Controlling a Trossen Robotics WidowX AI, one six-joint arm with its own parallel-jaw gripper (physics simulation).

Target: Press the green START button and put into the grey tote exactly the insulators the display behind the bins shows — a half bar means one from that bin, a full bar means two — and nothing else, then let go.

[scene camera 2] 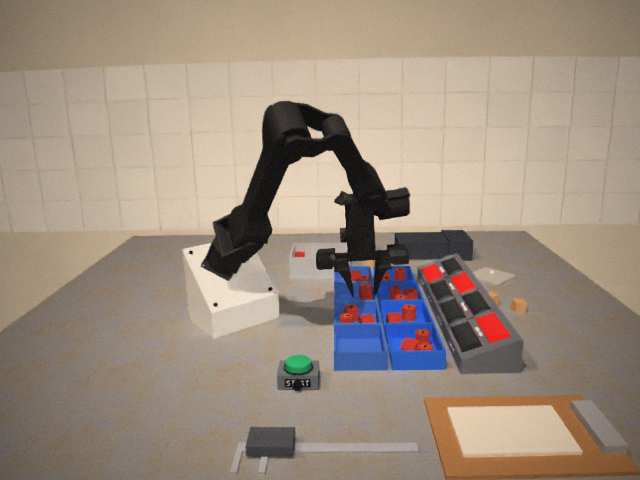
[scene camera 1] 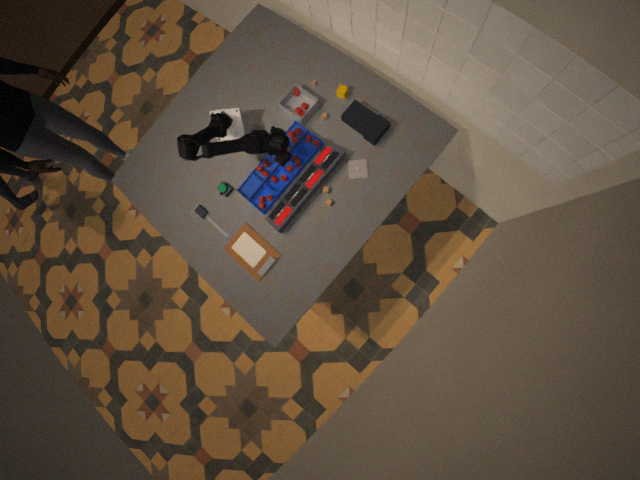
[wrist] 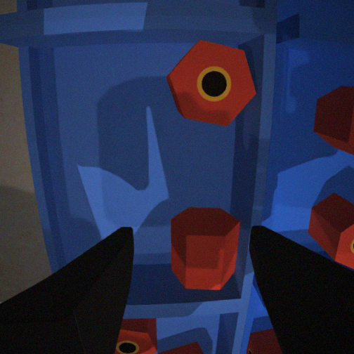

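Note:
My gripper is partly open and empty, pointing down over the left column of the blue bins. In the wrist view a red hexagonal insulator lies on its side between and below the fingertips; another insulator stands hole-up in the same bin. The near left bin is empty; the other bins hold red insulators. The grey tote holds several insulators. The display shows three red panels, in its far, second and nearest rows. The green START button is left of the bins.
A caliper and a clipboard lie near the front. A dark block, a yellow cube, a pale plate and orange cubes are beyond the bins and display.

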